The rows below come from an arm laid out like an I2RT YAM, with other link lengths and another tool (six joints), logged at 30 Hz.
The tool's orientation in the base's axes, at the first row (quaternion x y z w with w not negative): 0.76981, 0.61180, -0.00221, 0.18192
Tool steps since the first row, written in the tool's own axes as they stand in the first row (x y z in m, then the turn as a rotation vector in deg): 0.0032, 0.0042, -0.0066, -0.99, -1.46, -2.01; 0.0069, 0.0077, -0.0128, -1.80, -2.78, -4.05; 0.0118, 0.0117, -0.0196, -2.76, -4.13, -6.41; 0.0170, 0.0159, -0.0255, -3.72, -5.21, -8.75; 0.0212, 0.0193, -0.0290, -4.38, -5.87, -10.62; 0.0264, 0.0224, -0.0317, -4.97, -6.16, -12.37
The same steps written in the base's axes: 0.0033, 0.0041, 0.0066, -2.07, -0.09, 1.70; 0.0062, 0.0087, 0.0125, -3.96, -0.03, 3.42; 0.0097, 0.0145, 0.0189, -5.99, -0.02, 5.46; 0.0137, 0.0203, 0.0244, -7.76, -0.06, 7.57; 0.0172, 0.0246, 0.0276, -8.96, -0.03, 9.28; 0.0208, 0.0297, 0.0298, -9.77, -0.04, 10.97
